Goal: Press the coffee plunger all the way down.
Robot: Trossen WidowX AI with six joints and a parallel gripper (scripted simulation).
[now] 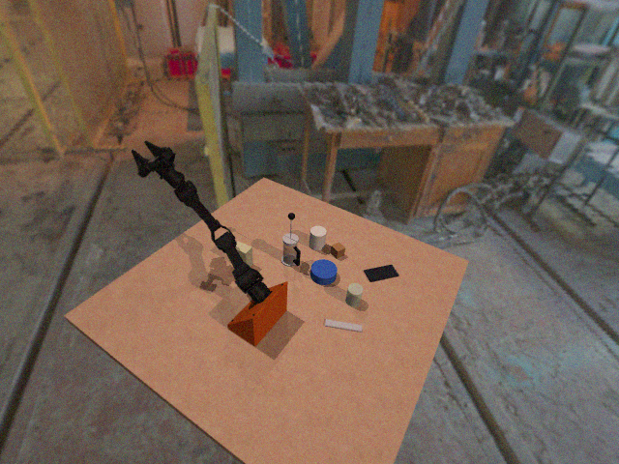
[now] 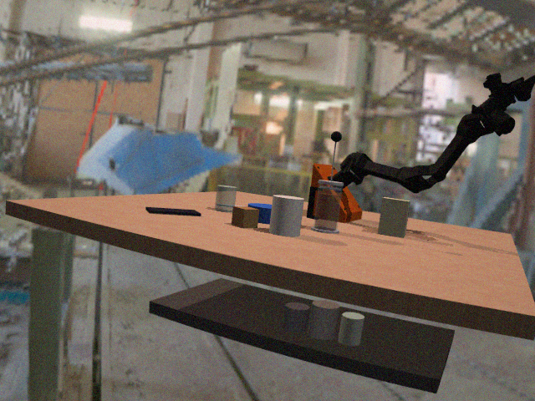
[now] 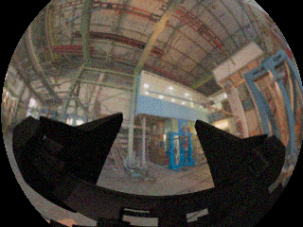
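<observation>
Now: gripper tip 540 mm to the left of the coffee press, 410 mm above it and 280 mm short of it. Round my gripper tip: brown cube (690 mm to the right, 520 mm below, 470 mm ahead); then cream block (490 mm below, 360 mm to the right, 140 mm ahead); then blue disc (710 mm to the right, 520 mm below, 300 mm ahead).
</observation>
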